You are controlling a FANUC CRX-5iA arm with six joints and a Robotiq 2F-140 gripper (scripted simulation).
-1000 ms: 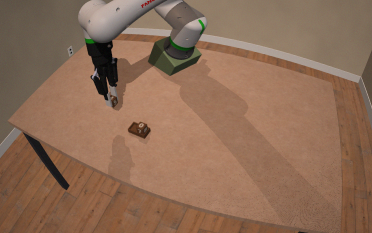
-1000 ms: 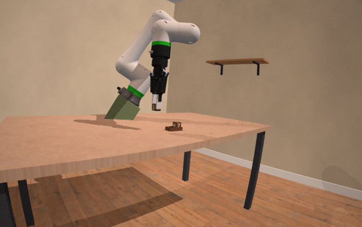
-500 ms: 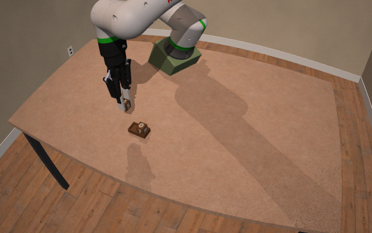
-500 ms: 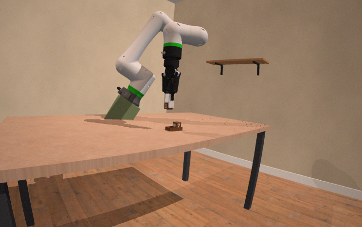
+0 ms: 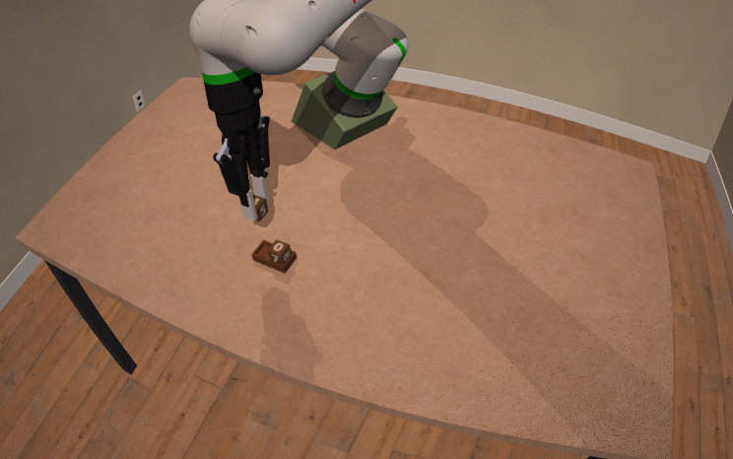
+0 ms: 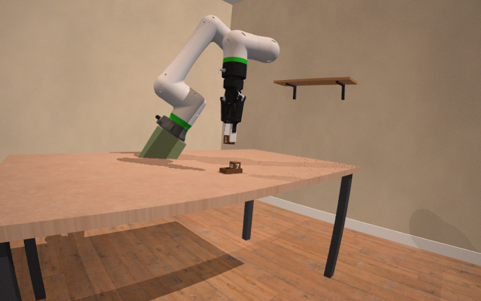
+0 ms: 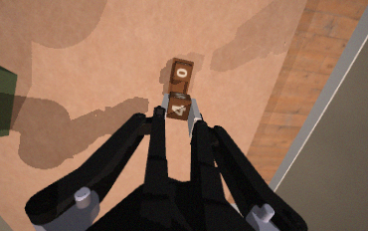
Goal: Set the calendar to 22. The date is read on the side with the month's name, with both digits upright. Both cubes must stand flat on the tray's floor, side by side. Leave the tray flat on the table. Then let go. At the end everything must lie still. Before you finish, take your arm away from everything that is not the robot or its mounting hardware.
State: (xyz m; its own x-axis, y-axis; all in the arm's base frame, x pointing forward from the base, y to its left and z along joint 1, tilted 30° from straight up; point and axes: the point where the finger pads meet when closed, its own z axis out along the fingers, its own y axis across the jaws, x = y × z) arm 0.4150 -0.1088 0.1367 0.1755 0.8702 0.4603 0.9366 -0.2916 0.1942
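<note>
The digit cube is 1 cm ahead of my hand, 3 cm to the left of it and 13 cm below it. From my hand the other things lie so: tray: 2 cm to the left, 14 cm below.
</note>
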